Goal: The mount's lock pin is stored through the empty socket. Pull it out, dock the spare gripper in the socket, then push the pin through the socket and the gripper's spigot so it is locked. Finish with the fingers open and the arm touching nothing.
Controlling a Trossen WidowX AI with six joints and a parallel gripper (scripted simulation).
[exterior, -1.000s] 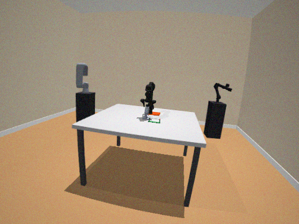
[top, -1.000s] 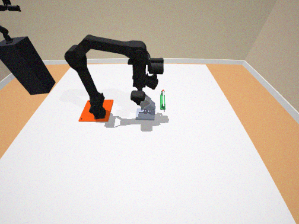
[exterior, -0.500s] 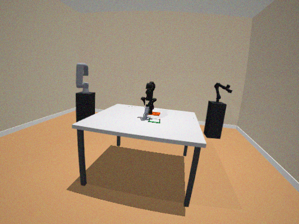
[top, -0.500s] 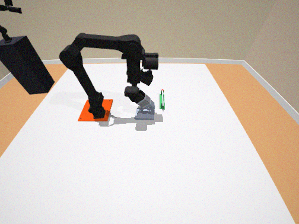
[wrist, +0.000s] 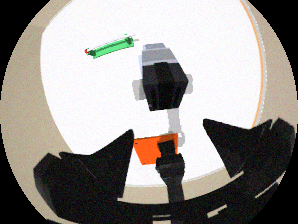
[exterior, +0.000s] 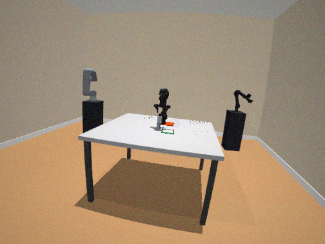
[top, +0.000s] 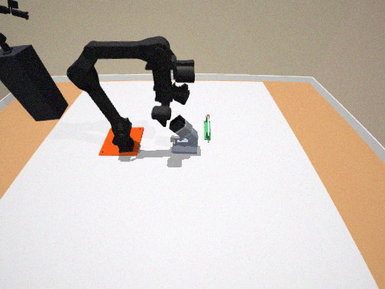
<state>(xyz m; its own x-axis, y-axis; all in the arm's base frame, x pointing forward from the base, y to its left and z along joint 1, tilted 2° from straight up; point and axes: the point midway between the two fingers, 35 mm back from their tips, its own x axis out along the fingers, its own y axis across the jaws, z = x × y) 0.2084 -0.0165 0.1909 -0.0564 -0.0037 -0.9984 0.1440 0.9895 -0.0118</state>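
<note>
Right now my gripper tip is 20 cm short of the green pin cradle, 15 cm above it and 9 cm to the right of it. From my gripper tip the other things lie so: grey mount 12 cm below, 9 cm ahead, 1 cm to the right; then spare gripper 7 cm ahead, 5 cm below, 1 cm to the right.
</note>
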